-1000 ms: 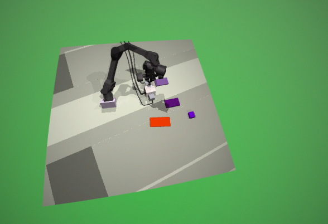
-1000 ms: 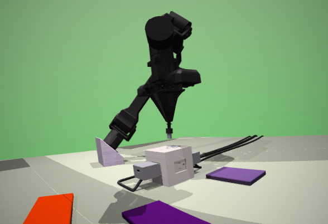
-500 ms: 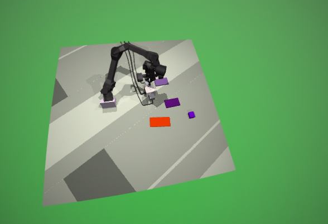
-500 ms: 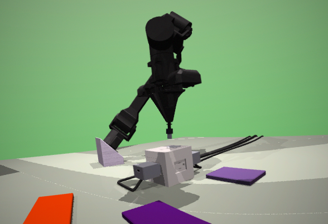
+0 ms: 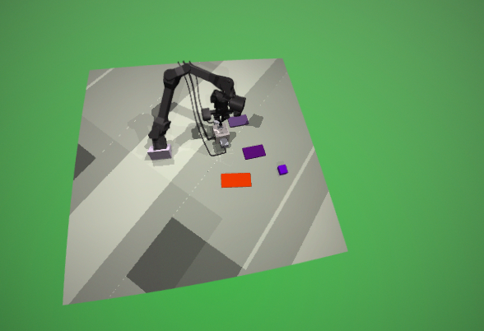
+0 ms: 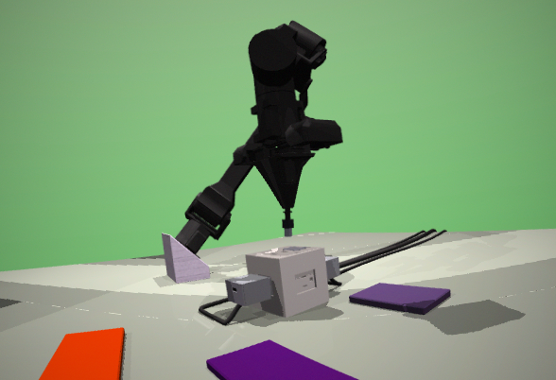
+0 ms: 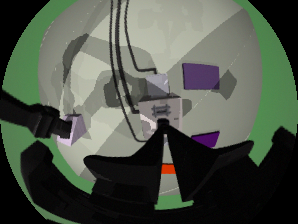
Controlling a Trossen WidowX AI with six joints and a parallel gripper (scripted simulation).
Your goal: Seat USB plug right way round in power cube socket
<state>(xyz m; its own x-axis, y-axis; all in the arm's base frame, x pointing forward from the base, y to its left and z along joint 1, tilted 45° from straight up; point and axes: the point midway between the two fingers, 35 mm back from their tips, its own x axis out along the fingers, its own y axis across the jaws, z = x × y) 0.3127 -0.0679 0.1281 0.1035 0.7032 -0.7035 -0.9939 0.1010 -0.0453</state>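
The USB plug is 2 cm below my gripper tip. The rest, counted from my gripper tip: orange slab 28 cm to the right, 13 cm below, 2 cm ahead; USB socket 6 cm below; purple block 29 cm to the right, 27 cm ahead, 12 cm below.
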